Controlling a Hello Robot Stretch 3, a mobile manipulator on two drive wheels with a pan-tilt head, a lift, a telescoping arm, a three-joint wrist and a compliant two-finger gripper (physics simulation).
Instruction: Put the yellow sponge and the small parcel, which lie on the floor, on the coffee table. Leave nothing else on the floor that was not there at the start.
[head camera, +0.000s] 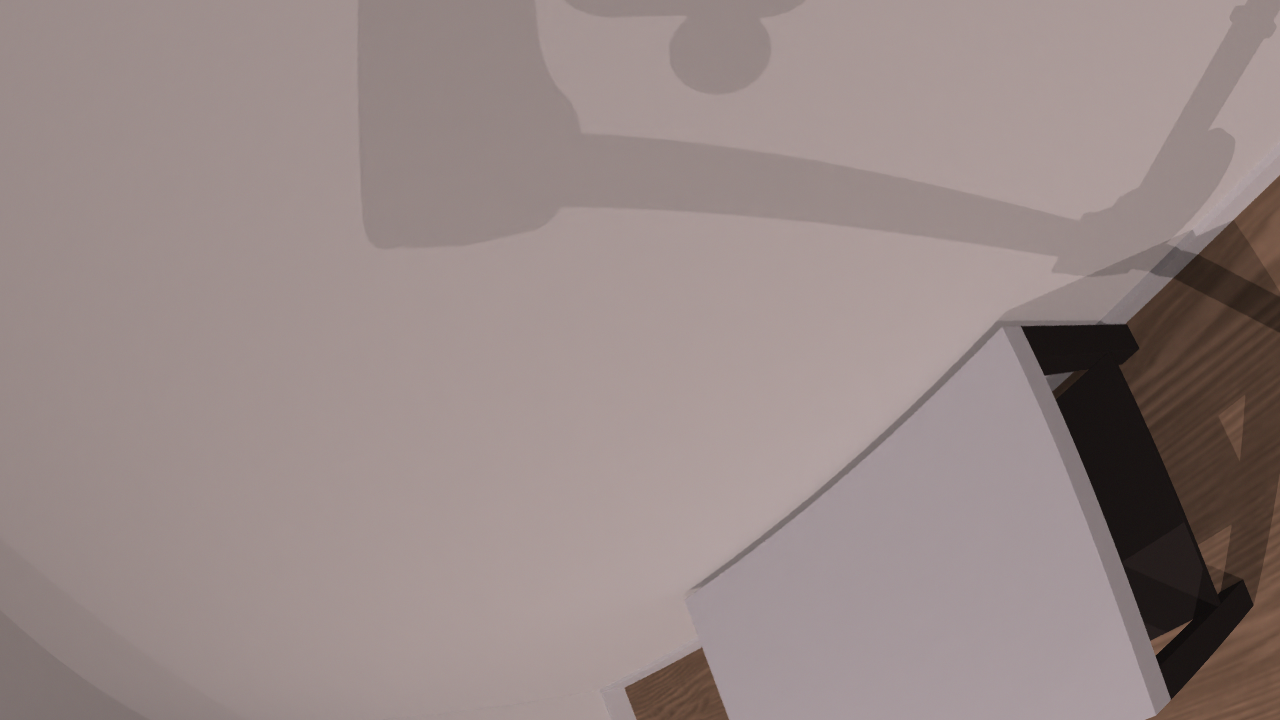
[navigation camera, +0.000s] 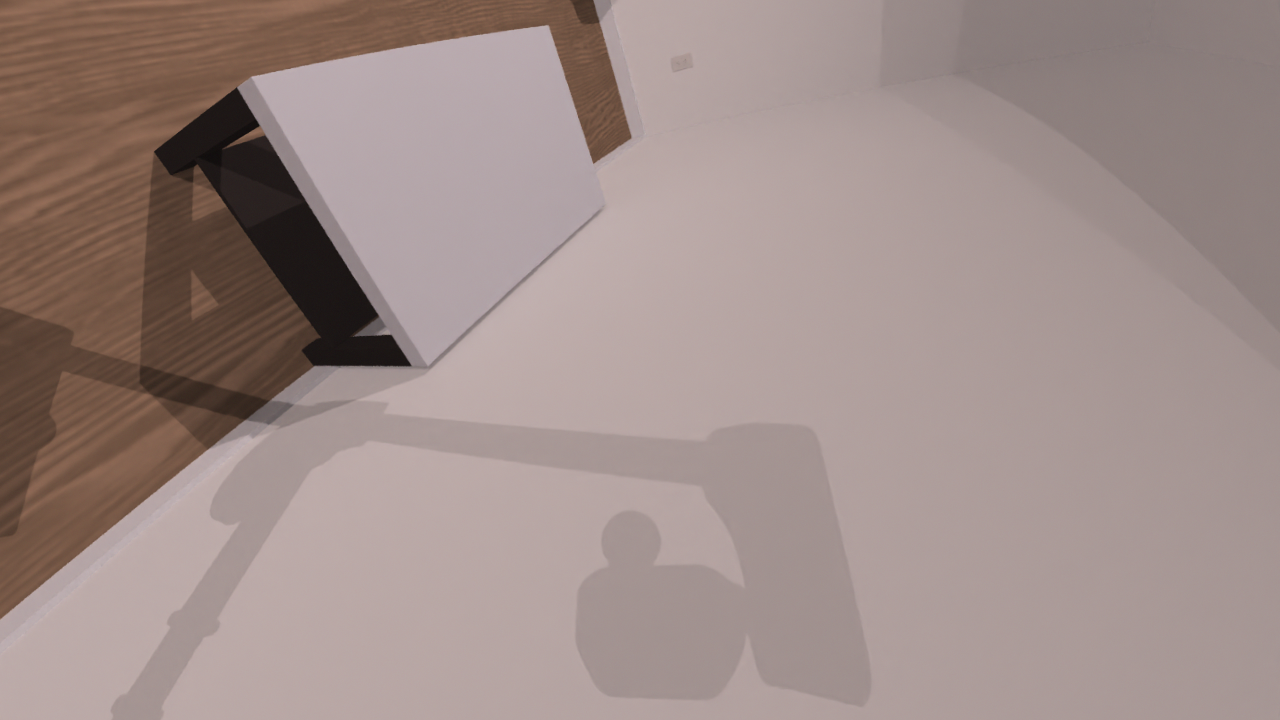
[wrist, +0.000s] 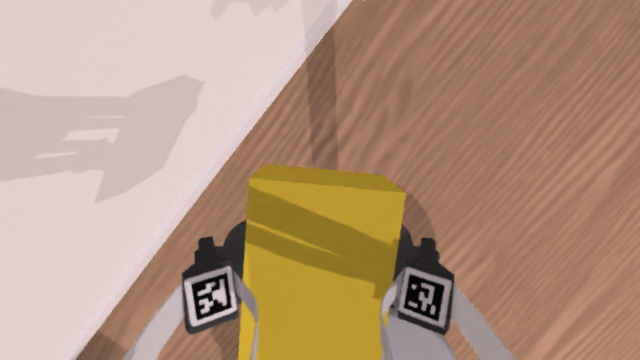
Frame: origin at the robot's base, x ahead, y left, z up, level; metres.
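Where they show: gripper, fingertip midpoint: (wrist: 316, 244).
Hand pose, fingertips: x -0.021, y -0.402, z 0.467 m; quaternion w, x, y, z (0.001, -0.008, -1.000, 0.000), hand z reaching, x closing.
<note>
After its pixels a point has its place.
The yellow sponge (wrist: 322, 260) {x -0.023, y -0.411, z 0.509 m} fills the lower middle of the wrist view, between the two fingertips. My gripper (wrist: 316, 244) {x -0.021, y -0.402, z 0.467 m} is shut on it and holds it above the wooden floor. A low table with a pale top (head camera: 921, 537) {x 0.675, y 0.499, z 0.450 m} (navigation camera: 438, 179) {x 0.551, y 0.575, z 0.450 m} and dark legs stands against the wall, at the lower right of the head view and the upper left of the navigation view. No object shows on the part of its top in view. The small parcel does not show in these views. The gripper does not show in the head and navigation views.
A pale wall (head camera: 447, 402) {x 0.705, y 0.265, z 1.083 m} (navigation camera: 850, 313) {x 0.735, y 0.300, z 1.226 m} (wrist: 100, 40) {x 0.075, y -0.504, z 0.482 m} runs behind the table, with my robot's shadow on it. The wooden floor (head camera: 1253, 537) {x 0.247, y 0.433, z 0.000 m} (navigation camera: 71, 223) {x 0.126, y 0.341, z 0.001 m} (wrist: 500, 125) {x -0.384, y -0.464, z 0.000 m} meets the wall along a white skirting board. A small wall socket (navigation camera: 682, 62) {x 1.801, y 2.122, z 0.403 m} is beyond the table.
</note>
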